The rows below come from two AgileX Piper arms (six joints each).
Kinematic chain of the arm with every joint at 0, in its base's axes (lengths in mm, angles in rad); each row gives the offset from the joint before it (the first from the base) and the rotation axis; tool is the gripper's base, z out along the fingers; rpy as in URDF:
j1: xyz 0 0 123 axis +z
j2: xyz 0 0 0 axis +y
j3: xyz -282.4 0 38.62 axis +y
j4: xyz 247.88 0 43.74 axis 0.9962 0 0.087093
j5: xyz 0 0 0 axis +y
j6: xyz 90.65 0 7.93 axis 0.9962 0 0.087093
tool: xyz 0 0 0 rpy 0 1.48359 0
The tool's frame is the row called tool.
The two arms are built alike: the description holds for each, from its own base.
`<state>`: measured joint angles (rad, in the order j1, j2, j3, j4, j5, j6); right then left.
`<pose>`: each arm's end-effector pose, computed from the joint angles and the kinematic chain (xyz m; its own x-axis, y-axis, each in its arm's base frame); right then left.
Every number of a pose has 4 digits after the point.
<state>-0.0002 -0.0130 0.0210 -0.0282 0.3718 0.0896 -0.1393 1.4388 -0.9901 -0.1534 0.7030 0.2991</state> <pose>0.0525 -0.0009 0.1735 -0.2871 0.0633 -0.9558 0.0282 0.9979 0.0576 0.2838 -0.0489 0.2610 -0.8154 0.2959 -0.4975 0.3390 0.9408 0.0038</pose>
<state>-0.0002 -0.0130 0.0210 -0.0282 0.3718 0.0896 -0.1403 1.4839 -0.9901 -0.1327 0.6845 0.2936</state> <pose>0.0525 -0.0009 0.1735 -0.2871 0.0633 -0.9558 0.0282 0.9979 0.0576 0.2912 -0.0488 0.2485 -0.8269 0.3074 -0.4709 0.3407 0.9401 0.0154</pose>
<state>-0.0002 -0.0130 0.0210 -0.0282 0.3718 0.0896 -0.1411 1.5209 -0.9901 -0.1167 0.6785 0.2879</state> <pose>0.0525 -0.0009 0.1735 -0.2871 0.0633 -0.9558 0.0282 0.9979 0.0576 0.2961 -0.0488 0.2376 -0.8398 0.3163 -0.4412 0.3428 0.9392 0.0210</pose>
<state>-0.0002 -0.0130 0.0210 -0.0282 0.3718 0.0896 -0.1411 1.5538 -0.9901 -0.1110 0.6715 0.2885</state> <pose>0.0525 -0.0009 0.1735 -0.2871 0.0633 -0.9558 0.0282 0.9979 0.0576 0.3003 -0.0490 0.2279 -0.8497 0.3223 -0.4173 0.3455 0.9382 0.0212</pose>
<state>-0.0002 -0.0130 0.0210 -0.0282 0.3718 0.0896 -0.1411 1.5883 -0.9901 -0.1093 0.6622 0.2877</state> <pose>0.0525 -0.0009 0.1735 -0.2871 0.0633 -0.9558 0.0282 0.9979 0.0576 0.3045 -0.0494 0.2176 -0.8600 0.3237 -0.3944 0.3452 0.9384 0.0175</pose>
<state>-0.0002 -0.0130 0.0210 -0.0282 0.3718 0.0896 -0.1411 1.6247 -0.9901 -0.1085 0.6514 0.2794</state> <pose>0.0525 -0.0009 0.1735 -0.2871 0.0633 -0.9558 0.0282 0.9979 0.0576 0.3086 -0.0499 0.2067 -0.8727 0.3173 -0.3710 0.3378 0.9412 0.0103</pose>
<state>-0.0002 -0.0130 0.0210 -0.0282 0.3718 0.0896 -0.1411 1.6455 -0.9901 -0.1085 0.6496 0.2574</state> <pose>0.0525 -0.0009 0.1735 -0.2871 0.0633 -0.9558 0.0282 0.9979 0.0576 0.3104 -0.0501 0.2002 -0.8868 0.2973 -0.3537 0.3184 0.9480 -0.0013</pose>
